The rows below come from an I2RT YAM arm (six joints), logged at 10 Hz.
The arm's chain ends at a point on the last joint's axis. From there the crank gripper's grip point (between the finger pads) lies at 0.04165 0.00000 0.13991 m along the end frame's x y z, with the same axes.
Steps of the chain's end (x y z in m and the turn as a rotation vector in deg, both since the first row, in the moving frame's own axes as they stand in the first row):
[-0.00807, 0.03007, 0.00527, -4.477, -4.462, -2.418]
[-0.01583, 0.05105, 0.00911, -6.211, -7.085, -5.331]
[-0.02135, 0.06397, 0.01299, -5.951, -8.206, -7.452]
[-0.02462, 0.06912, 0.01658, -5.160, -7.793, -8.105]
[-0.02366, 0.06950, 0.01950, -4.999, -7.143, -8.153]
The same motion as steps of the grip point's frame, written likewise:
[-0.01887, 0.03958, 0.00772, -4.477, -4.462, -2.418]
[-0.03282, 0.06336, 0.01255, -6.211, -7.085, -5.331]
[-0.04106, 0.07462, 0.01701, -5.951, -8.206, -7.452]
[-0.04341, 0.07737, 0.02061, -5.160, -7.793, -8.105]
[-0.04085, 0.07720, 0.02330, -4.999, -7.143, -8.153]

